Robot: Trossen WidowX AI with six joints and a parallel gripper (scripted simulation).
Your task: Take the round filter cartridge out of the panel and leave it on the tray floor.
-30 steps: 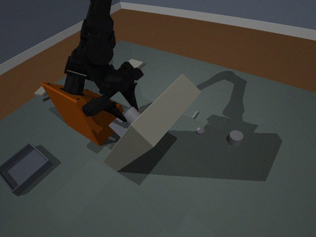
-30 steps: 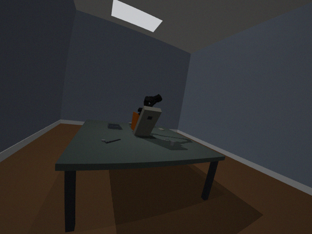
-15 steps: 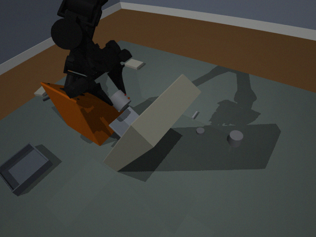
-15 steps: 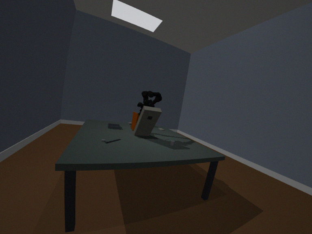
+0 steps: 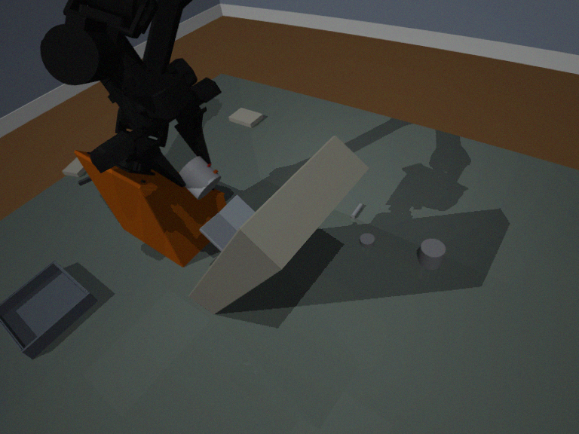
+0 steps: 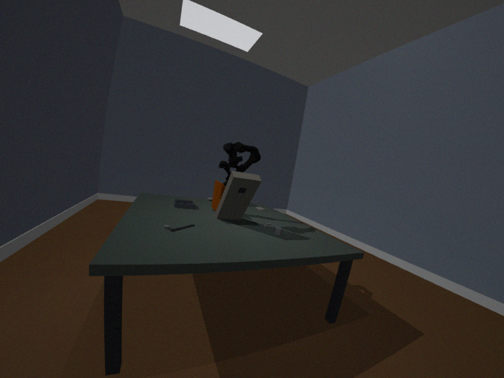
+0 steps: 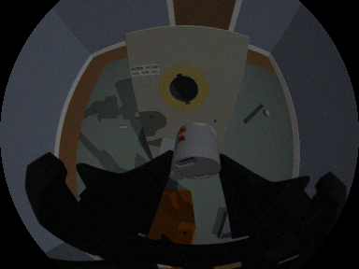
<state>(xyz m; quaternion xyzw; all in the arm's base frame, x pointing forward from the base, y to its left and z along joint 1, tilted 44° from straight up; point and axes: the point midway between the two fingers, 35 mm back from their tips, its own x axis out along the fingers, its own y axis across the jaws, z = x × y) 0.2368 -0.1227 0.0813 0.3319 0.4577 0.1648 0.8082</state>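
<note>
Right now the dark tray is 33 cm behind my gripper tip, 25 cm to the right of it and 29 cm below it. Also, from my gripper tip: beige service panel 7 cm ahead, 2 cm to the left, 12 cm below; pin 10 cm ahead, 29 cm to the left, 29 cm below; round filter cartridge right at my gripper tip.
</note>
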